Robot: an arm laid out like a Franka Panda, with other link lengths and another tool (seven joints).
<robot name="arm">
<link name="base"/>
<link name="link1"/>
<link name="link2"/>
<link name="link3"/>
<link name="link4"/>
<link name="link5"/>
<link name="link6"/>
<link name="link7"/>
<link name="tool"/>
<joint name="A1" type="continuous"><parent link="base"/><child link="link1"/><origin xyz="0 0 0.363"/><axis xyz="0 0 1"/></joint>
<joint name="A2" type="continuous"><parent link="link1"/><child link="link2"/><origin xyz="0 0 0" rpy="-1.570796 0 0"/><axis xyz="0 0 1"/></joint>
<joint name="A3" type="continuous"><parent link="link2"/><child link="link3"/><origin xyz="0 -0.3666 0" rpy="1.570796 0 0"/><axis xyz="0 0 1"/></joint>
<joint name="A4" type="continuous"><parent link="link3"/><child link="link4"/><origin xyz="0.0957 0 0" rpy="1.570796 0 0"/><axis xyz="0 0 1"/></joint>
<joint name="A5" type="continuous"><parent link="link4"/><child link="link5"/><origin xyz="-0.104 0.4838 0" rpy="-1.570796 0 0"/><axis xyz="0 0 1"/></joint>
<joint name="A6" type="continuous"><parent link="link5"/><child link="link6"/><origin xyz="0 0 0" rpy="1.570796 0 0"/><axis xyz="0 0 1"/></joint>
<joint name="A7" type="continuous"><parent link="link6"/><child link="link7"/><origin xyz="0.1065 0 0" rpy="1.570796 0 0"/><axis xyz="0 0 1"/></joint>
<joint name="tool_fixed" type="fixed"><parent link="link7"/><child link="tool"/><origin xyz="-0.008 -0.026 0.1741" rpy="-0.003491 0 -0.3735"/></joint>
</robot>
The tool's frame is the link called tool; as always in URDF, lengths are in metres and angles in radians. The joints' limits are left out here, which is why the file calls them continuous.
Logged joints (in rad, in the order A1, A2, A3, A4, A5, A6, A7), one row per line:
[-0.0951, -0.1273, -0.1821, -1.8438, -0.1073, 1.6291, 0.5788]
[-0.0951, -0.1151, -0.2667, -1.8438, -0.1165, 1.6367, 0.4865]
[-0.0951, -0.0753, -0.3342, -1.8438, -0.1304, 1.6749, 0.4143]
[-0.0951, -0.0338, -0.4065, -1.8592, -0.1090, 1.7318, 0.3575]
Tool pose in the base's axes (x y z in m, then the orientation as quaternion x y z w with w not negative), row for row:
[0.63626, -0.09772, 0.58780, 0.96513, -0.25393, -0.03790, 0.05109]
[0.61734, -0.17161, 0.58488, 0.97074, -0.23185, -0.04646, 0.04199]
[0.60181, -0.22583, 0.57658, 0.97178, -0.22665, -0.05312, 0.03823]
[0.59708, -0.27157, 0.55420, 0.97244, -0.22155, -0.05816, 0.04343]
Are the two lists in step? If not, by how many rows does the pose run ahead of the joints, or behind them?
The pose runs 1 row behind the joints: the pose in row i belongs to the joints in row i - 1.
